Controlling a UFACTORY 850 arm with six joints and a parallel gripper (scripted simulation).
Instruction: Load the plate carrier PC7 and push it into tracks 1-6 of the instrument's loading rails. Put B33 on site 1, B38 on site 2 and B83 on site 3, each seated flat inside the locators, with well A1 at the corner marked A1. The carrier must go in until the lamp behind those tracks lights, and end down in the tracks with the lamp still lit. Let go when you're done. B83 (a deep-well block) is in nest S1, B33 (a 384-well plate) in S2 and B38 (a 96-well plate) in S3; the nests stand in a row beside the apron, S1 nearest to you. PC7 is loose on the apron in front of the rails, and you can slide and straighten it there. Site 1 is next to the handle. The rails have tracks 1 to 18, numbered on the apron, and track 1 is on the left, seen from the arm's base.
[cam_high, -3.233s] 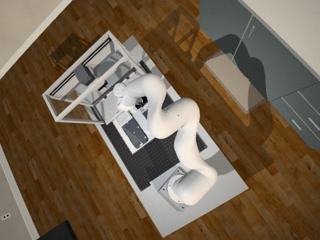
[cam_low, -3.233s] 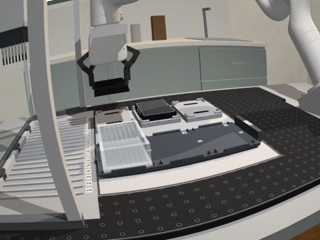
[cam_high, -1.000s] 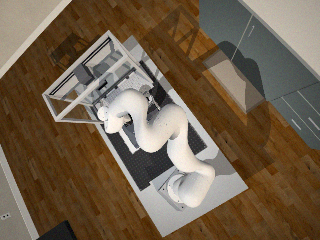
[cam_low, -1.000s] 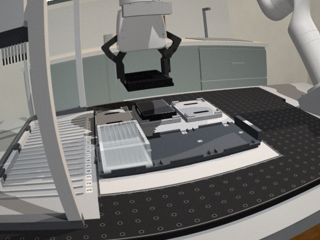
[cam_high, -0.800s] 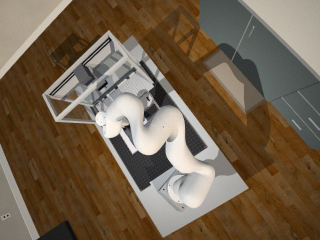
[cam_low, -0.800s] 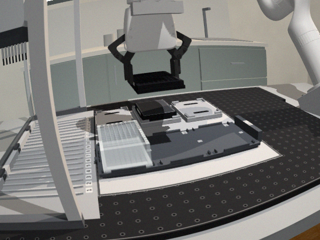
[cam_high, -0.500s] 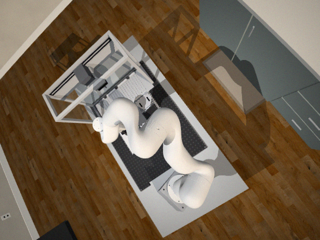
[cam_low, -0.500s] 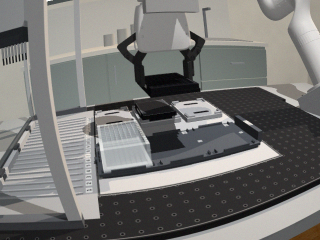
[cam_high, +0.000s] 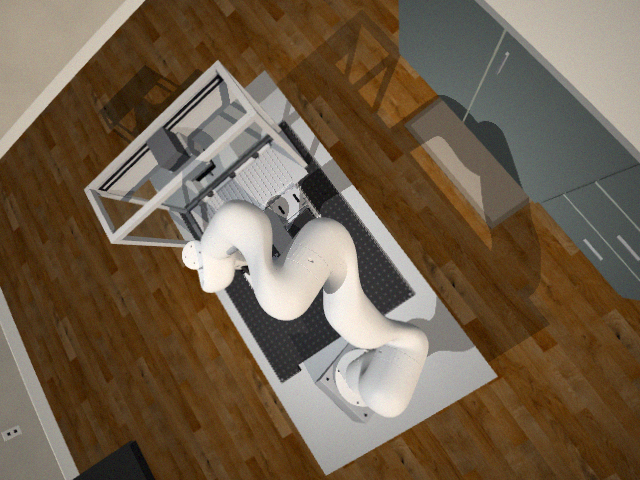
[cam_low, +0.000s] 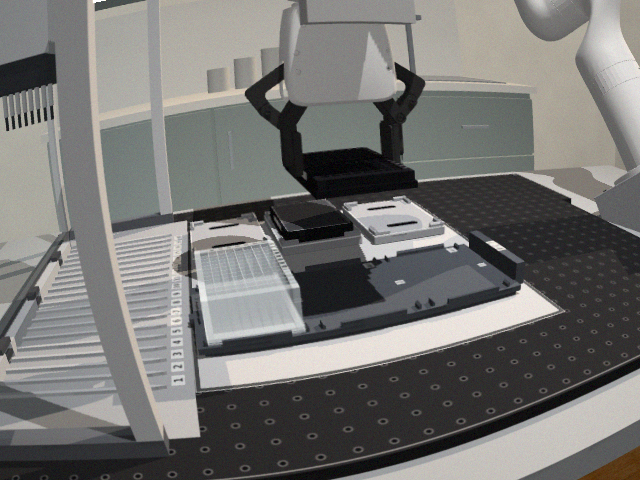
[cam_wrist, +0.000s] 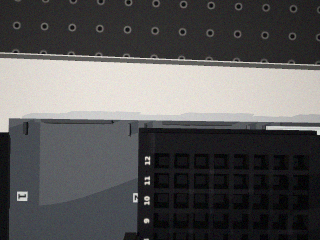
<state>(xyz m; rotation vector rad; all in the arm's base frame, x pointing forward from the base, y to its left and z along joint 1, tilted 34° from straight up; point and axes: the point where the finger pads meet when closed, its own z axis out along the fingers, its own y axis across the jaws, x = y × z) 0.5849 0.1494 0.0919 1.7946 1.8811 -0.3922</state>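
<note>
Now: hand 1 cm past the dark plate carrier PC7 and 12 cm above it. The rest, counted from my hand: perforated dark deck (2 cm behind, 9 cm to the right, 14 cm below); black welled plate (1 cm below); clear deep-well block B83 (10 cm ahead, 11 cm below).
</note>
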